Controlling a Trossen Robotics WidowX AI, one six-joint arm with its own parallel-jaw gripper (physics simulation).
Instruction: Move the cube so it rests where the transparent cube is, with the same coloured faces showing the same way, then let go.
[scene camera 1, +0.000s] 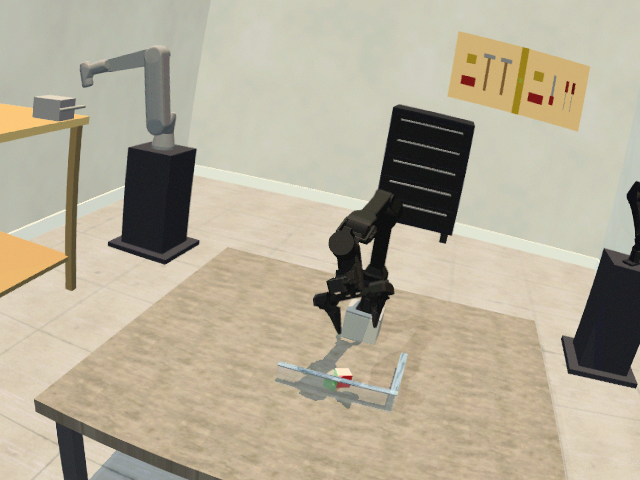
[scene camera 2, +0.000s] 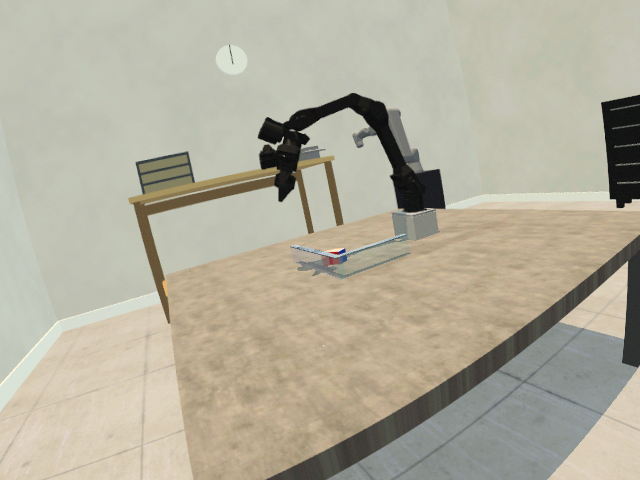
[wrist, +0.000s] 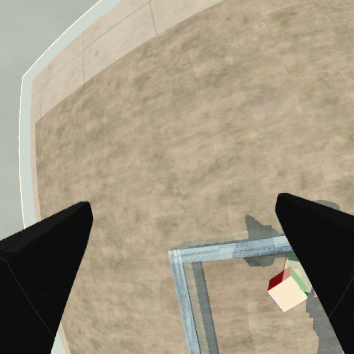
My gripper shows in scene camera 1, in scene camera 2 and in the wrist view (185, 206). One and the same spot on my gripper: (scene camera 2: 287, 162) is (scene camera 1: 378, 299).
